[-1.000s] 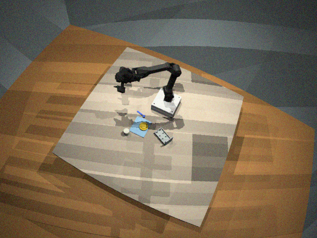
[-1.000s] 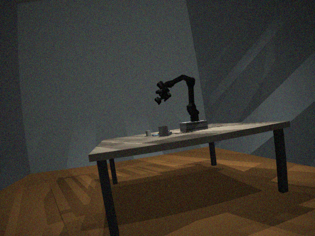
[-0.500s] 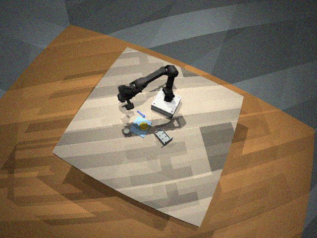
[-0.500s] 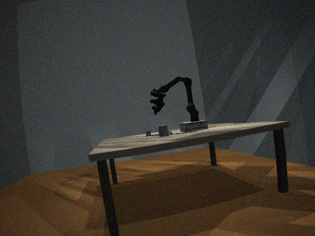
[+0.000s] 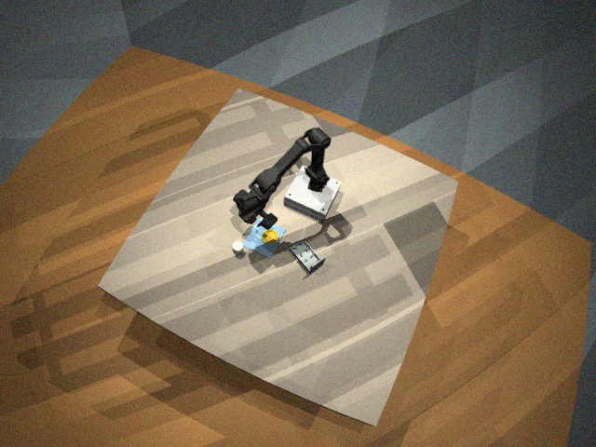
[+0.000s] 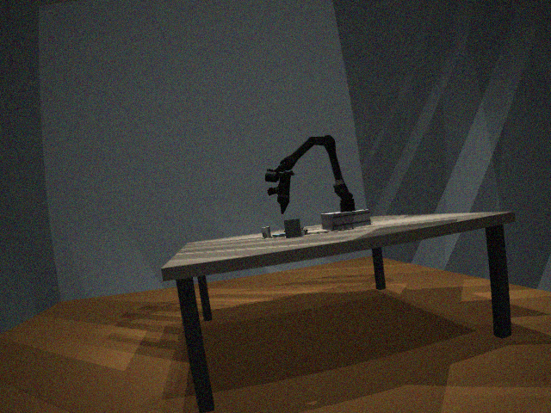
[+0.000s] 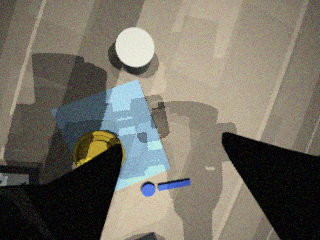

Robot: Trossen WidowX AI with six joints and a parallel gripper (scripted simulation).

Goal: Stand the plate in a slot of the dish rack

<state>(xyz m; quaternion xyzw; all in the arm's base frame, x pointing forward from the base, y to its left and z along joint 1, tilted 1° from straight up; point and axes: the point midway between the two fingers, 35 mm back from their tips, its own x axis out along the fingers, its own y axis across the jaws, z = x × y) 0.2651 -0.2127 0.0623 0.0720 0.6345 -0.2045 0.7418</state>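
My gripper tip is now 1 cm short of the yellow plate, 9 cm to the right of it and 10 cm above it. The rest, counted from my gripper tip: blue spoon (10 cm behind, 5 cm to the left, 11 cm below); white cup (10 cm ahead, 2 cm to the right, 9 cm below); grey dish rack (4 cm ahead, 26 cm to the left, 9 cm below).
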